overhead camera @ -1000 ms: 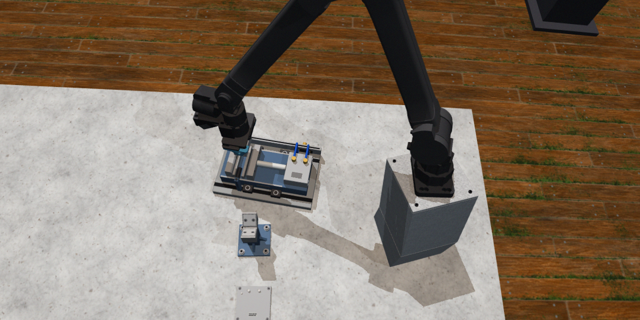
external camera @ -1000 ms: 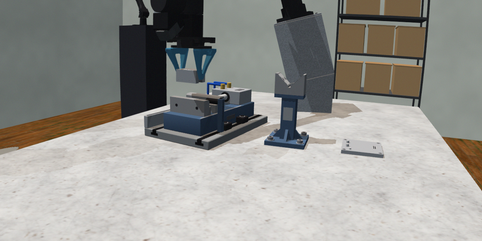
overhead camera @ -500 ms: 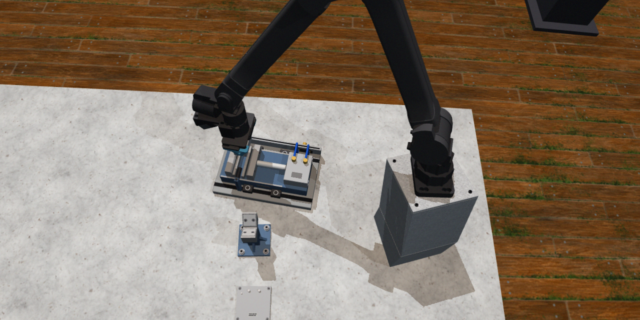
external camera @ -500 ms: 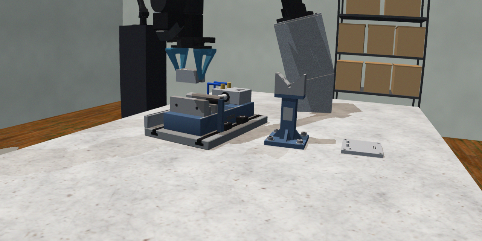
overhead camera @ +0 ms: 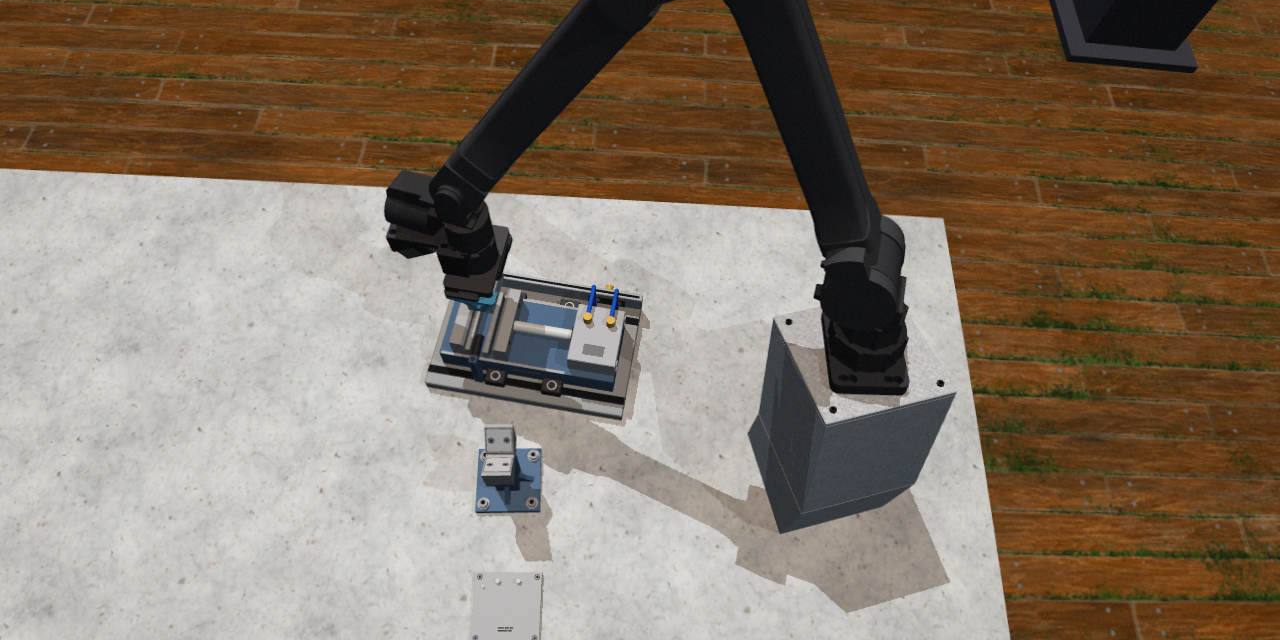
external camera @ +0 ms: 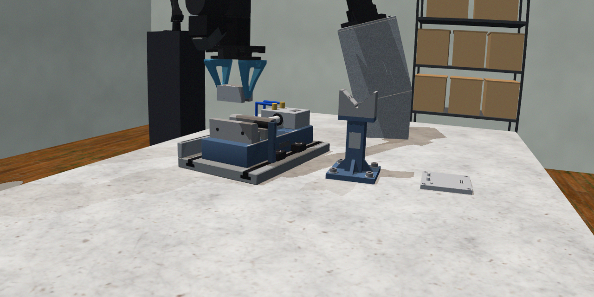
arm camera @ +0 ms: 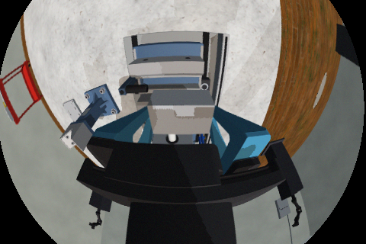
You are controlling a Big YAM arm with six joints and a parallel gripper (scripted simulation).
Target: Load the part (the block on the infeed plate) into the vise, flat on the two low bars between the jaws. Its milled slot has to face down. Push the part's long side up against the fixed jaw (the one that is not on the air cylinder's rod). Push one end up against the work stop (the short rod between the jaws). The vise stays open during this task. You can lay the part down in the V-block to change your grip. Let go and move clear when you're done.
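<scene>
The grey part is 1 cm below my hand. From my hand the other things lie so: work stop (1 cm ahead, 7 cm to the left, 6 cm below); moving jaw (3 cm behind, 2 cm to the left, 7 cm below); fixed jaw (3 cm ahead, 2 cm to the left, 7 cm below).
</scene>
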